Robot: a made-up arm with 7 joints.
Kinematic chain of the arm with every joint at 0, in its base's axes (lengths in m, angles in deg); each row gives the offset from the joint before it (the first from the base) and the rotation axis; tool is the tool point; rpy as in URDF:
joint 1: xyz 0 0 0 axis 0.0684 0.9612 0.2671
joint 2: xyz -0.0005 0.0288 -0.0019 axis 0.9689 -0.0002 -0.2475
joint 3: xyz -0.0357 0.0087 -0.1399 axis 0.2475 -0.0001 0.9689
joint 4: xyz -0.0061 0 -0.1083 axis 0.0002 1 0
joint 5: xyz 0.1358 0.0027 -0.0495 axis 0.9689 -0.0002 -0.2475
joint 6: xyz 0.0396 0 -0.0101 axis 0.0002 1 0
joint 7: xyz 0.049 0 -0.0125 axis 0.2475 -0.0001 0.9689
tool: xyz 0 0 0 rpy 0 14.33 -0.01
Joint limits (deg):
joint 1: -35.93..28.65
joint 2: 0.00..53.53
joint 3: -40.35..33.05
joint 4: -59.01..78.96
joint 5: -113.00..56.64
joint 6: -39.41..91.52
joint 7: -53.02..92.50
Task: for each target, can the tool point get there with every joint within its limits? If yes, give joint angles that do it. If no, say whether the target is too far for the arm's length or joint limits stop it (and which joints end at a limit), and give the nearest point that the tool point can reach.
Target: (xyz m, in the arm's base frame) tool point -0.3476 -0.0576 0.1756
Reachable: no: joint limits stop it (at a limit: joint 1, joint 3, joint 4, joint 5, joint 6) | nearest point -0.0424 -0.0091 -0.1332 | short by 0.437 m
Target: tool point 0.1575 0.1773 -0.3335
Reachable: yes | joints -5.08 21.05 10.80 7.15 -17.55 77.91 1.61
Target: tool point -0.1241 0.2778 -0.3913
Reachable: yes | joints 12.41 30.41 13.02 66.23 -38.87 37.59 -14.16
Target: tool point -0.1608 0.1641 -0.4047
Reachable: yes | joints 13.85 8.93 23.66 58.67 34.37 78.93 46.80
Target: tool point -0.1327 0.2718 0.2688
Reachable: no: joint limits stop it (at a limit: joint 1, joint 2, joint 3, joint 4, joint 6) | nearest point 0.1018 0.1338 0.0872 | short by 0.327 m
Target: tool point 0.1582 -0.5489 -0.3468
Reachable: no: too far | nearest point 0.2104 -0.1703 -0.2665 | short by 0.391 m
